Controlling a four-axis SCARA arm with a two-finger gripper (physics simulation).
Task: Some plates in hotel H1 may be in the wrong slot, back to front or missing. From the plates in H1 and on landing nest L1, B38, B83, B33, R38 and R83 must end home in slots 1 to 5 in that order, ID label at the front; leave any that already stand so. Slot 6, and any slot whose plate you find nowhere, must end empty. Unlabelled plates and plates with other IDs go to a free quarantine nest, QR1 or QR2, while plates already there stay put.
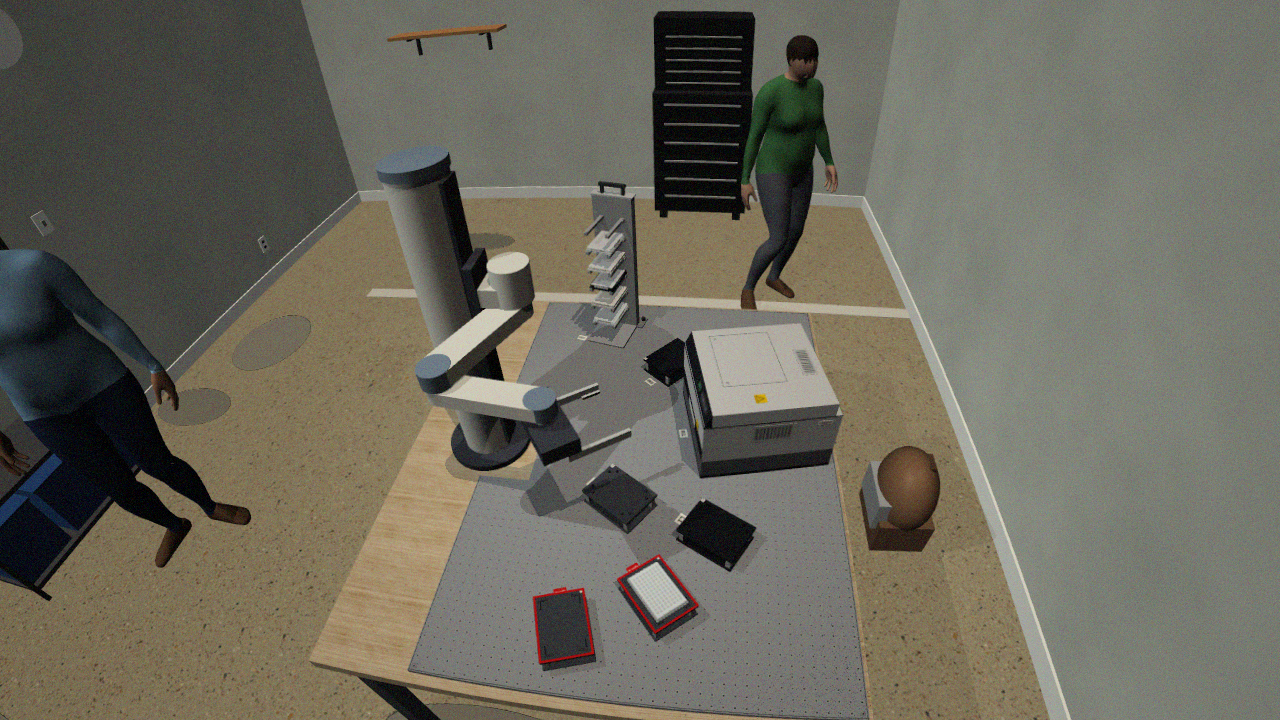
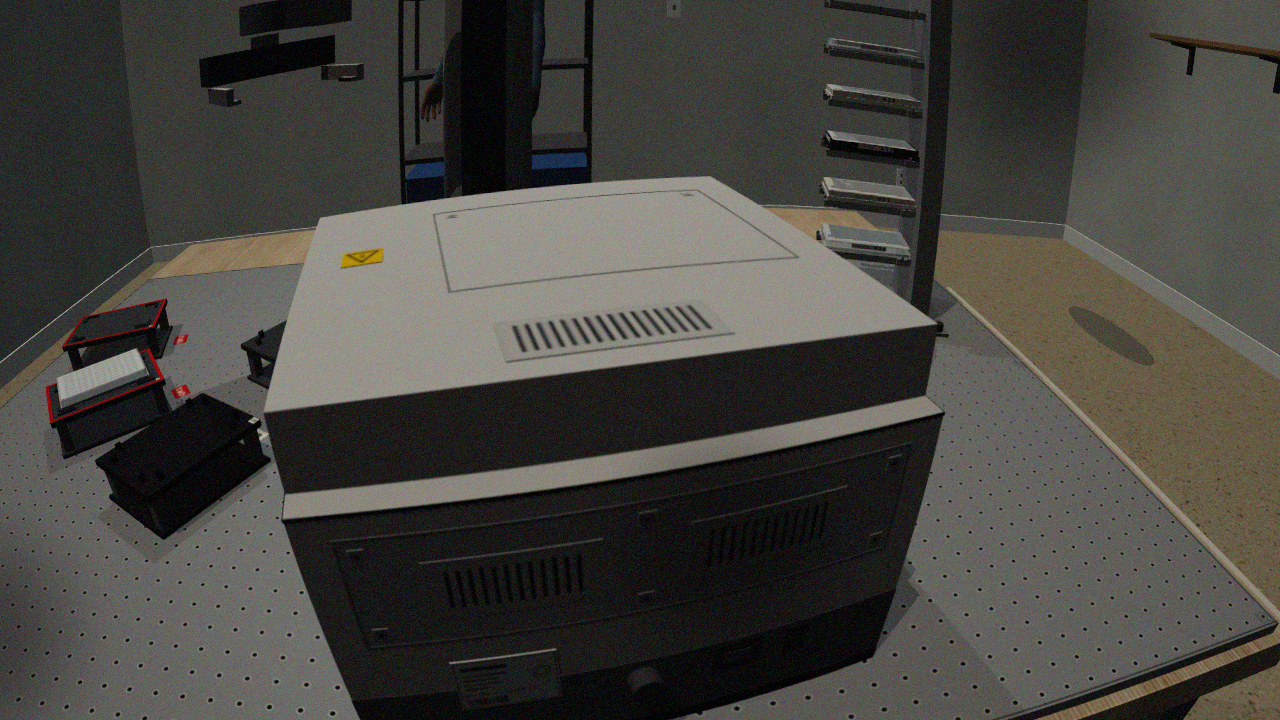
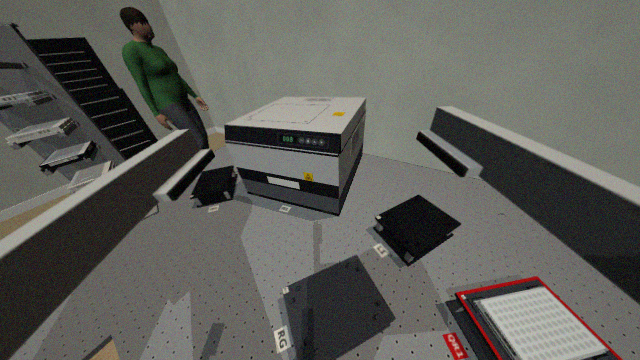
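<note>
Hotel H1 [image 1: 613,207] [image 2: 935,161] [image 3: 35,75] holds plates in its lower five slots; the middle one [image 2: 870,145] looks dark, the others pale. The top slot shows bare rails. Plate IDs are too small to read. Landing nest L1 [image 1: 716,534] [image 2: 183,456] [image 3: 417,227] is bare. Quarantine nest QR1 [image 1: 676,617] [image 2: 107,402] [image 3: 495,286], red-rimmed, bears a white plate [image 1: 657,591] [image 2: 102,376] [image 3: 542,320]. The other red-rimmed nest [image 1: 563,625] [image 2: 116,322] is bare. My gripper [image 1: 614,411] [image 2: 282,83] [image 3: 313,132] is open and empty, raised above the mat between H1 and nest RG.
Bare nest RG [image 1: 619,497] [image 3: 340,310] stands left of L1. A grey boxy device [image 1: 760,376] [image 2: 554,268] [image 3: 295,165] stands at the right, with a black nest [image 1: 669,360] [image 3: 215,185] beside it. A person in green [image 1: 789,125] and one in blue [image 1: 53,340] are near the table.
</note>
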